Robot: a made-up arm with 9 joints.
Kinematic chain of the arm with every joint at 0, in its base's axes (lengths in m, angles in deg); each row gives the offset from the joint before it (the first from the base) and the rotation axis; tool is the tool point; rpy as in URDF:
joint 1: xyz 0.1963 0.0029 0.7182 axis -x
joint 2: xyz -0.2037 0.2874 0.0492 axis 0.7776 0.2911 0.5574
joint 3: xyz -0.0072 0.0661 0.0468 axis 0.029 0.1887 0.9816
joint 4: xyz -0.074 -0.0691 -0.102 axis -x
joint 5: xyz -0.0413 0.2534 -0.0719 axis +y
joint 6: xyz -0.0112 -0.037 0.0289 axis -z
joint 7: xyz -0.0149 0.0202 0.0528 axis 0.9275 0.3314 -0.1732
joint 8: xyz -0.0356 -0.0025 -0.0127 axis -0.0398 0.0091 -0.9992
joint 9: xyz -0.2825 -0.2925 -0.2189 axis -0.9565 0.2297 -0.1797
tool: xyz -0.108 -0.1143 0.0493 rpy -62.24 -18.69 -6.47
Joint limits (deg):
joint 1: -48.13..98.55
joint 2: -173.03..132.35
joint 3: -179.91..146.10
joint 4: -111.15..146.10
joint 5: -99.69..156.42
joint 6: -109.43..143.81
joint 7: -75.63..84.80
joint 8: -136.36..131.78
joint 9: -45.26..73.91
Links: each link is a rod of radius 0.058 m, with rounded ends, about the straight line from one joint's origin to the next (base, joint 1, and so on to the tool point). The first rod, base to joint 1, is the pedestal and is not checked.
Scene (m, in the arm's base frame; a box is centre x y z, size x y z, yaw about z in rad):
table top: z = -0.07
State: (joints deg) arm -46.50 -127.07 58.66 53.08 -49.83 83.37 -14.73 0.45 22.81
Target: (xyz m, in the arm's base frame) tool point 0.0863 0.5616 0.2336
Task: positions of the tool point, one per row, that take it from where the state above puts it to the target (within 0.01 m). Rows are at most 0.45 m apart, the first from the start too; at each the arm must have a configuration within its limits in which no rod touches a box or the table.
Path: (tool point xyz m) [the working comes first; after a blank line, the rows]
Joints at the target: -46.68 -104.89 36.92 13.29 -51.29 106.05 -5.22 23.76 18.10
Straight joint move there: clear.

1: -0.5412 0.1007 0.2850
2: -0.2393 0.3310 0.1521
3: 0.0863 0.5615 0.2335

